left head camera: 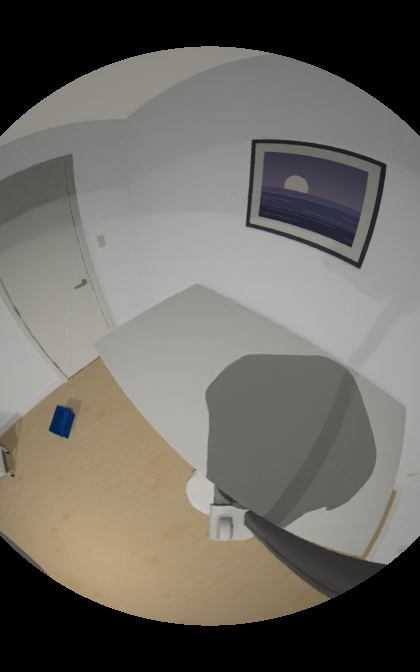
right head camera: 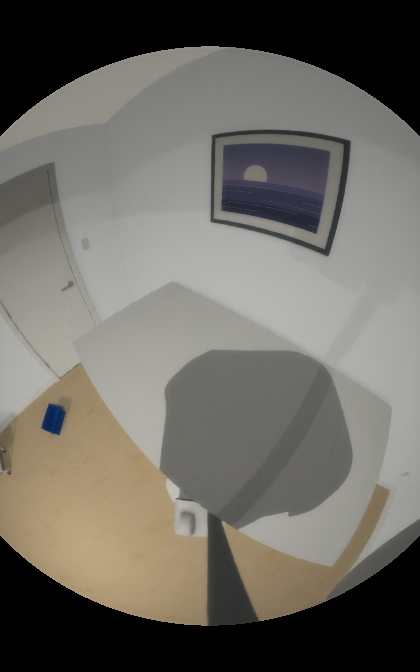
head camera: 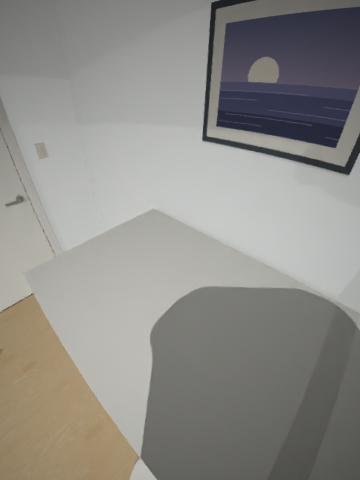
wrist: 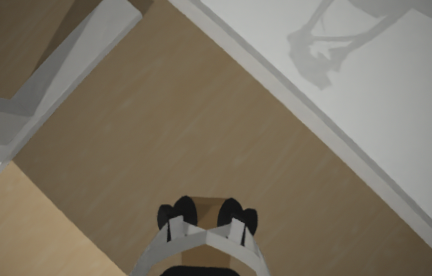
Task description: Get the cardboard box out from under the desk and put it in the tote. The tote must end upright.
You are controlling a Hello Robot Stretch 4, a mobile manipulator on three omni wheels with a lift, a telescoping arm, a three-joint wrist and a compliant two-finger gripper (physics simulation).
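Frame: origin at the robot's base, x ahead, y left, z up, level; metres.
Seen in the pictures: gripper, fingertip midpoint: (wrist: pixel 208 213).
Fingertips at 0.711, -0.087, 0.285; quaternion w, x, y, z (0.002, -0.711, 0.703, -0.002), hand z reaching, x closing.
Note:
A point is followed by its place in that frame, as x, y, z.
My gripper (wrist: pixel 208 213) @(0.710, -0.087, 0.285) is shut on the cardboard box (wrist: pixel 206 255) @(0.676, -0.088, 0.296) in the wrist view. The brown box lies between the two dark fingertips, and part of it is hidden behind the finger bars and the gripper body. The gripper and box do not show in the head views, where the desk (head camera: pixel 110 280) @(0.590, 0.284, 0.922) (left head camera: pixel 155 350) (right head camera: pixel 130 345) covers the area. The blue tote (left head camera: pixel 62 421) (right head camera: pixel 53 419) stands upright on the floor at the far left, away from the desk. Its inside is too small to see clearly.
In the wrist view, a pale bar (wrist: pixel 75 65), likely part of the desk, stands at upper left, and a white wall (wrist: pixel 380 100) @(0.840, -0.286, 0.220) with a baseboard runs along the right. A door (left head camera: pixel 45 270) (right head camera: pixel 30 280) is beyond the tote. A wheeled object (left head camera: pixel 4 461) shows at the far left edge.

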